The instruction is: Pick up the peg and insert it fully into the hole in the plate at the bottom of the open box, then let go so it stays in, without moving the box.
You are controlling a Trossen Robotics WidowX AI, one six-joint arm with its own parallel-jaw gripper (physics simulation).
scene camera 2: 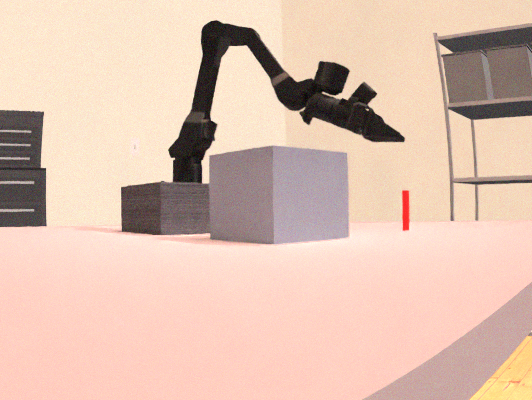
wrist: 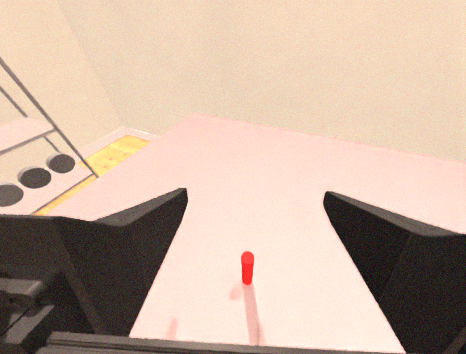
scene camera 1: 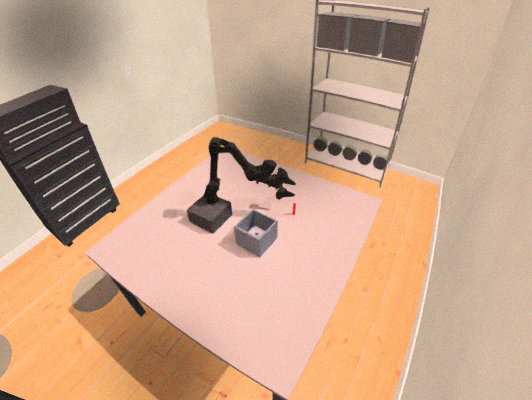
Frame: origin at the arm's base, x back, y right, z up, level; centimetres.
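Seen in the pictures: gripper, fingertip midpoint: (scene camera 2: 402, 138) (wrist: 254, 196) (scene camera 1: 295, 189); arm's base, link origin: (scene camera 2: 186, 186) (scene camera 1: 212, 201).
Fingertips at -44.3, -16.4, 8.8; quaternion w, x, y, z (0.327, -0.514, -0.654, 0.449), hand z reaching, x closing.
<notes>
Pixels of each thing's middle, then the offset from my fingertips to it, as dx, dy, dz. "spot": a spot on its surface instead. Level surfaces: height alone.
- red peg, body centre: (wrist: 247, 269) (scene camera 2: 405, 210) (scene camera 1: 294, 209) +0.0, -0.3, -14.7
- blue-grey open box, body centre: (scene camera 2: 278, 196) (scene camera 1: 256, 232) +12.0, +26.9, -11.8
- plate, body centre: (scene camera 1: 256, 237) +12.0, +26.9, -15.2
- dark hole, surface spot: (scene camera 1: 257, 234) spot: +11.8, +26.2, -13.8
- pink table top, surface height: dz -18.7
The red peg (scene camera 1: 294, 209) (scene camera 2: 406, 210) (wrist: 247, 269) stands upright on the pink table top, apart from the box. The blue-grey open box (scene camera 1: 257, 242) (scene camera 2: 275, 195) stands between the arm's base and the front part of the table. The plate (scene camera 1: 253, 231) with a dark hole (scene camera 1: 257, 234) shows at the box's bottom. My gripper (scene camera 1: 294, 188) (scene camera 2: 403, 140) (wrist: 254, 196) is wide open and empty. It hangs well above the table, higher than the peg's top. In the wrist view the peg shows below the line of the fingertips, between the two fingers. In scene camera 2 the box's walls hide its inside.
The arm's dark base block (scene camera 1: 210, 214) (scene camera 2: 145, 207) stands close beside the box. The pink table top (scene camera 1: 280, 310) (scene camera 2: 225, 325) ends at an edge beyond the peg. A shelf rack (scene camera 1: 308, 110) (scene camera 2: 445, 125) and a dark drawer cabinet (scene camera 1: 60, 185) stand off the table.
</notes>
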